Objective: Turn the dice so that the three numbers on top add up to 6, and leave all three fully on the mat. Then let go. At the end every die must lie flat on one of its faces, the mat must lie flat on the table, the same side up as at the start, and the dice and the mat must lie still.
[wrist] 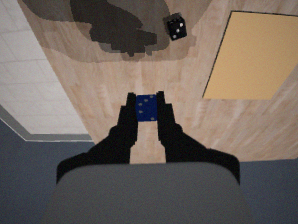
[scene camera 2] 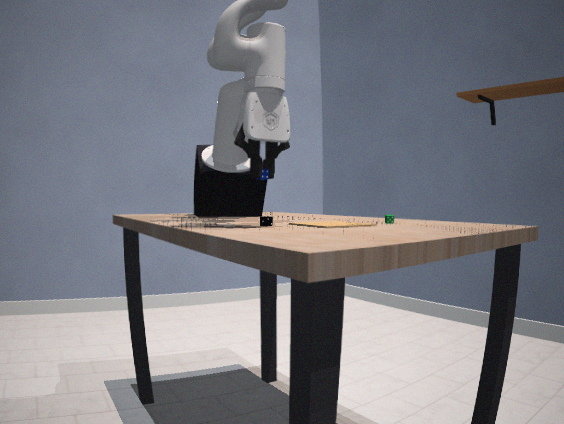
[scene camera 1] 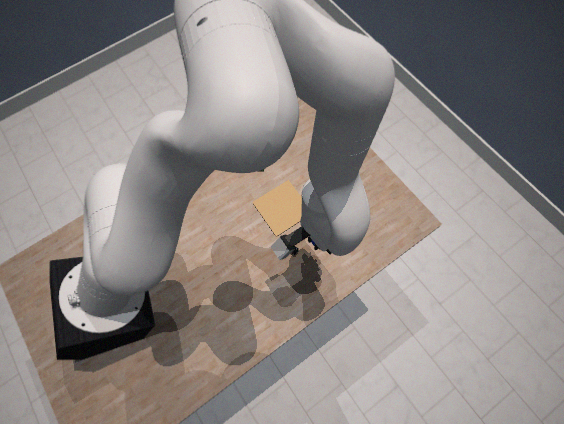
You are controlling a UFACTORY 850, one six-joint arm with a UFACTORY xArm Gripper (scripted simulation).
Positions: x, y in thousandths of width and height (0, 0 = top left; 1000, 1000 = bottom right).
Scene:
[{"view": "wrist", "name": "my gripper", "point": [492, 458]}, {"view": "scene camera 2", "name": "my gripper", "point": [465, 421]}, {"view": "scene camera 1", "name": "my gripper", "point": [561, 572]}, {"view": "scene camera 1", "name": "tan mat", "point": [499, 492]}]

